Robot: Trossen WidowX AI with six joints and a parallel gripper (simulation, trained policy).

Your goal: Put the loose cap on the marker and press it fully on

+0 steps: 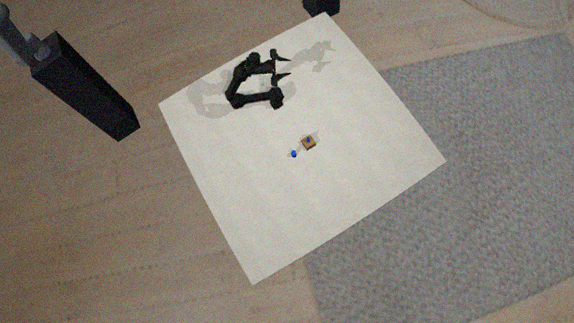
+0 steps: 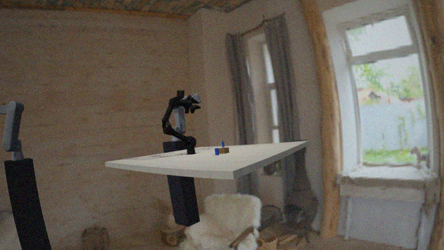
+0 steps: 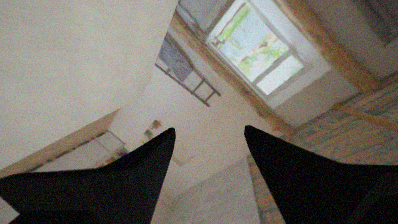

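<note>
The blue cap lies 380 mm below my gripper tip, 280 mm ahead of it and 180 mm to the right of it. Round my gripper tip: wooden holder block 390 mm below, 260 mm ahead, 80 mm to the right.
</note>
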